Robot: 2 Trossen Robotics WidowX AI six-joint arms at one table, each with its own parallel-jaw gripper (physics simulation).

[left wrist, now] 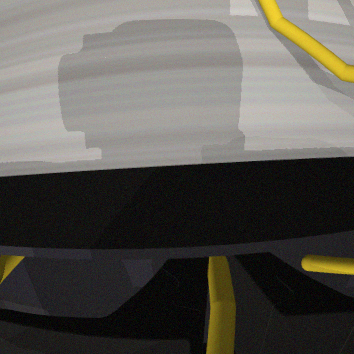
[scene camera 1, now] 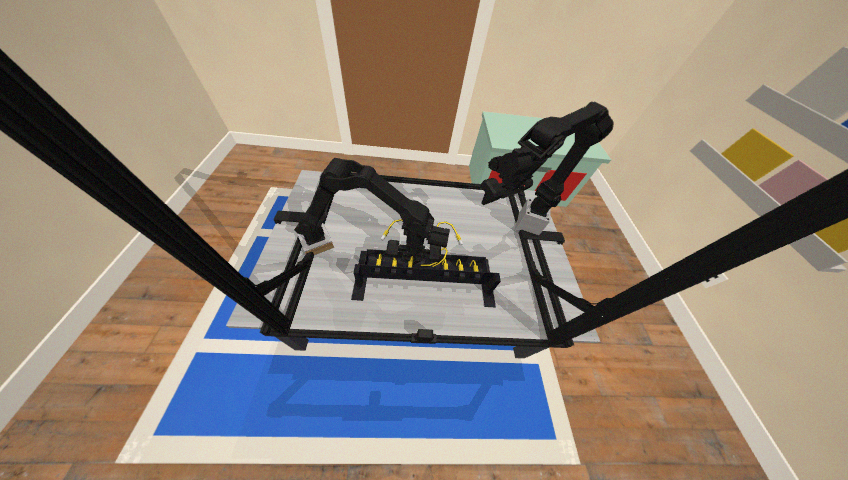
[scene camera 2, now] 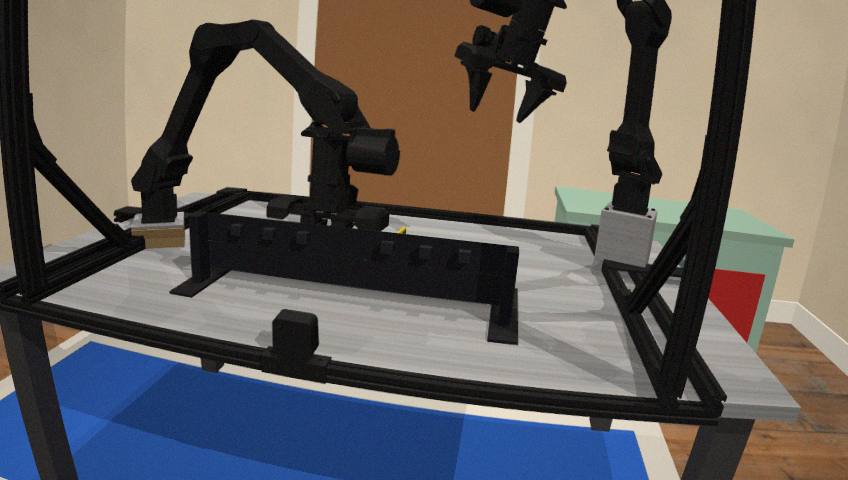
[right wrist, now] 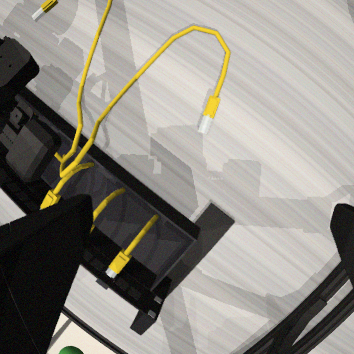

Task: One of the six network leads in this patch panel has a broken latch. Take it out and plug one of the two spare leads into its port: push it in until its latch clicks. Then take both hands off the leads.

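Pixels of known places: left gripper, fingertip midpoint: (scene camera 1: 412,263) (right wrist: 34,117); right gripper, fingertip midpoint: (scene camera 2: 495,116) (right wrist: 219,212); left arm's base at its link origin: (scene camera 1: 314,236) (scene camera 2: 158,218); right arm's base at its link origin: (scene camera 1: 538,209) (scene camera 2: 630,209).
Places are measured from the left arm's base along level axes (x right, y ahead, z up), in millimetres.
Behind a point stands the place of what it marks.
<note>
The black patch panel (scene camera 1: 422,277) {x 345, y 269, z 2 mm} (scene camera 2: 351,259) {x 358, y 289, z 19 mm} (right wrist: 140,291) {x 465, y 460, z 35 mm} (left wrist: 175,204) stands across the middle of the grey table, with several yellow leads (scene camera 1: 460,264) {x 384, y 397, z 48 mm} plugged in along it. My left gripper (scene camera 1: 416,253) {x 269, y 272, z -21 mm} (left wrist: 209,236) {x 269, y 272, z -21 mm} is down at the panel's middle ports. It is shut on the yellow lead (left wrist: 219,298) {x 263, y 275, z 16 mm} that runs between its fingers. Two spare leads lie on the table behind the panel, with their plugs free (scene camera 1: 385,234) {x 91, y 251, z -34 mm} (scene camera 1: 460,239) {x 258, y 514, z -32 mm} (right wrist: 207,114) {x 255, y 514, z -33 mm} (right wrist: 43,8) {x 92, y 250, z -35 mm}. My right gripper (scene camera 1: 494,190) {x 305, y 537, z 227 mm} (scene camera 2: 503,102) {x 305, y 537, z 227 mm} (right wrist: 219,212) {x 305, y 537, z 227 mm} is open and empty, high above the panel's right end.
A black rail frame (scene camera 1: 413,335) (scene camera 2: 470,390) borders the table, with a small black block (scene camera 2: 294,333) {x 526, y 173, z -5 mm} on the front rail. A mint cabinet (scene camera 1: 508,133) (scene camera 2: 579,202) stands at the back right. The right arm's grey mount (scene camera 2: 622,235) {x 368, y 799, z 33 mm} sits on the right rail.
</note>
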